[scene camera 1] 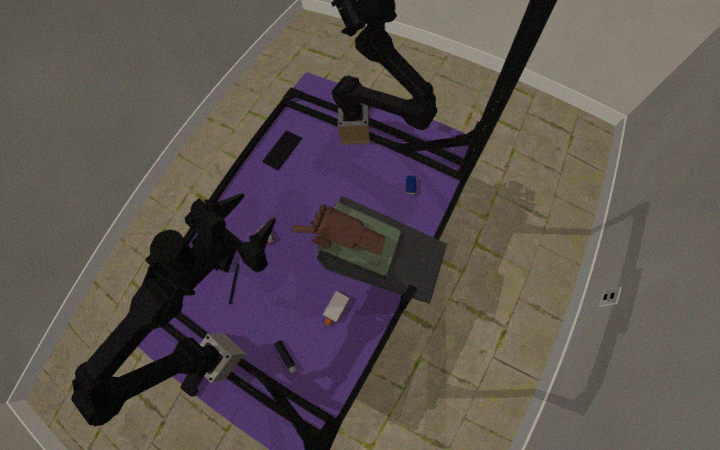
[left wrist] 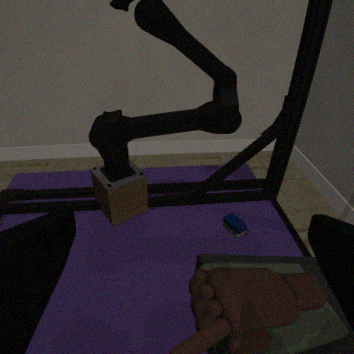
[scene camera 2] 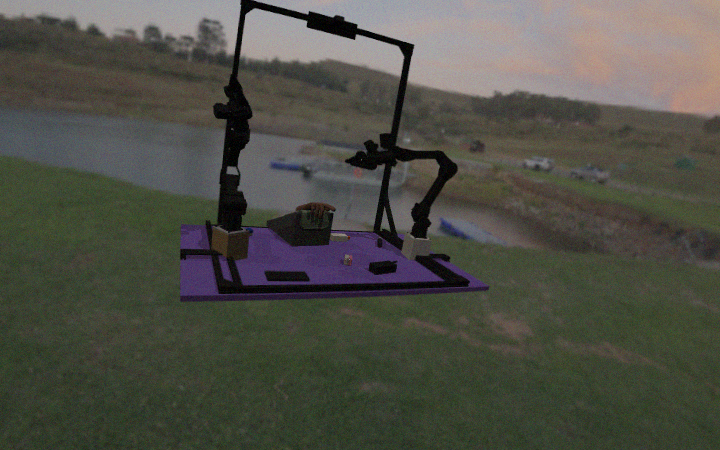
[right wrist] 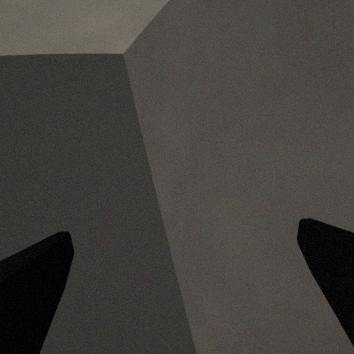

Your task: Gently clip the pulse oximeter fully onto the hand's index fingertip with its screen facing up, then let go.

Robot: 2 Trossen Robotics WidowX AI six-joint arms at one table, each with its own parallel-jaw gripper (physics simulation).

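Places are measured from the left arm's base along level axes (x right, y ahead, z up), in millimetres.
Pixels of known places: left gripper, between the fingertips: (scene camera 1: 258,206) (left wrist: 194,223) (scene camera 2: 347,162); right gripper, between the fingertips: (scene camera 2: 235,80) (right wrist: 186,236); left arm's base, origin of its link: (scene camera 1: 209,358) (scene camera 2: 418,236); right arm's base, origin of its link: (scene camera 1: 352,113) (left wrist: 117,171) (scene camera 2: 231,228).
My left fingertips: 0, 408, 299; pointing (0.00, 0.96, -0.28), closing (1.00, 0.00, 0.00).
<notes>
Ahead of a thing's pixels: the offset from my left fingertips to its top centre, as dx, dy, dz.
The pulse oximeter @[-140, -28, -373] (scene camera 1: 270,239) (scene camera 2: 347,260), small, white and red, lies on the purple table; in scene camera 1 a left finger partly hides it. Its screen cannot be made out. The brown hand (scene camera 1: 339,228) (scene camera 2: 315,207) (left wrist: 257,295) rests on a green pad on a dark wedge, palm side unclear. Its index finger (scene camera 1: 302,229) (left wrist: 202,338) sticks out past the wedge with a bare tip in scene camera 1. My left gripper (scene camera 1: 258,207) (left wrist: 194,223) is open and empty, high above the table near the oximeter. My right gripper (right wrist: 186,236) is open and empty, raised far from the hand.
A white box with an orange end @[+187, -79, -376] (scene camera 1: 336,306), a dark cylinder @[+154, -280, -377] (scene camera 1: 285,355) (scene camera 2: 379,242), a blue block @[+148, +383, -372] (scene camera 1: 410,184) (left wrist: 235,224) and a black slab @[-312, +248, -396] (scene camera 1: 282,150) (scene camera 2: 286,275) lie around the wedge (scene camera 1: 419,260) (scene camera 2: 302,231). A black box @[-212, -159, -369] (scene camera 2: 382,266) lies near the oximeter.
</notes>
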